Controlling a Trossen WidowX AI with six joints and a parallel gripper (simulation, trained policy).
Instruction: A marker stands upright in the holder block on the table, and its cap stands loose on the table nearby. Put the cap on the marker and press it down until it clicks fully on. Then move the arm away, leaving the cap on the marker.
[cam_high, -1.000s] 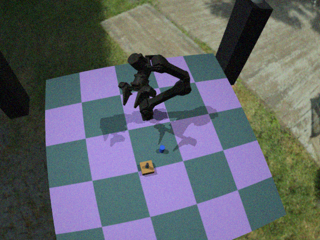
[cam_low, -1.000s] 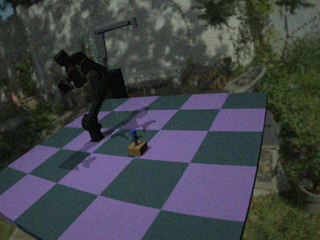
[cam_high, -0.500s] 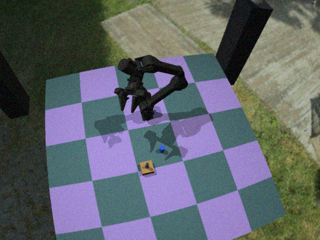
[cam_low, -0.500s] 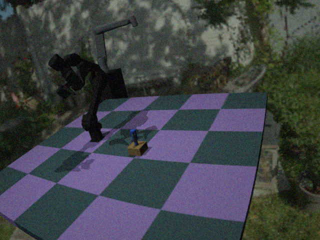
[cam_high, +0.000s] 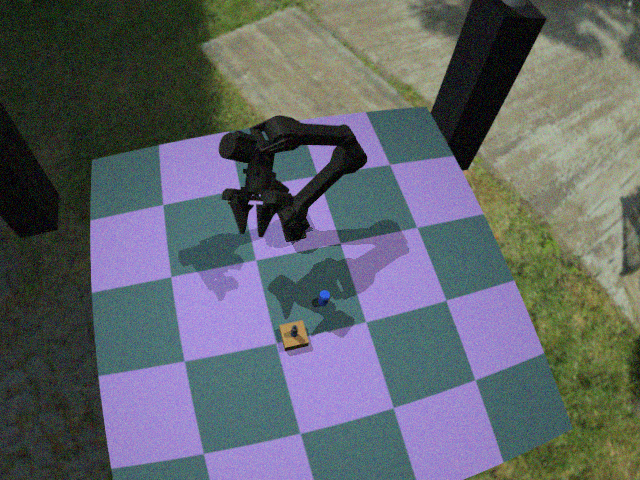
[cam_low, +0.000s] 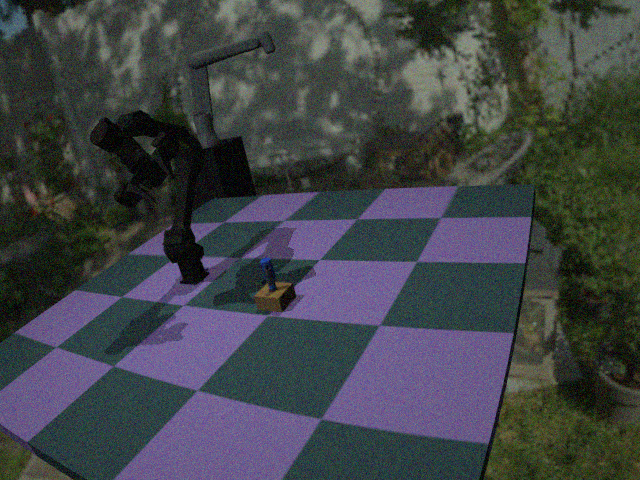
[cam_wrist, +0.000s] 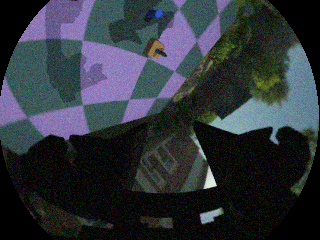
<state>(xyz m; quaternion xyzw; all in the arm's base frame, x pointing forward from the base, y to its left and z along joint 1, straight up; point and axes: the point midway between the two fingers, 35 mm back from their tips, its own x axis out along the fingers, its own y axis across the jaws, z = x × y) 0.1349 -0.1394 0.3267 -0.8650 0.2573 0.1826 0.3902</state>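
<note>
Right now the dark marker is 160 mm ahead of my gripper tip, 70 mm to the left of it and 230 mm below it. Also, from my gripper tip: blue cap 80 mm ahead, 180 mm to the left, 280 mm below; then orange holder block 160 mm ahead, 70 mm to the left, 290 mm below.
</note>
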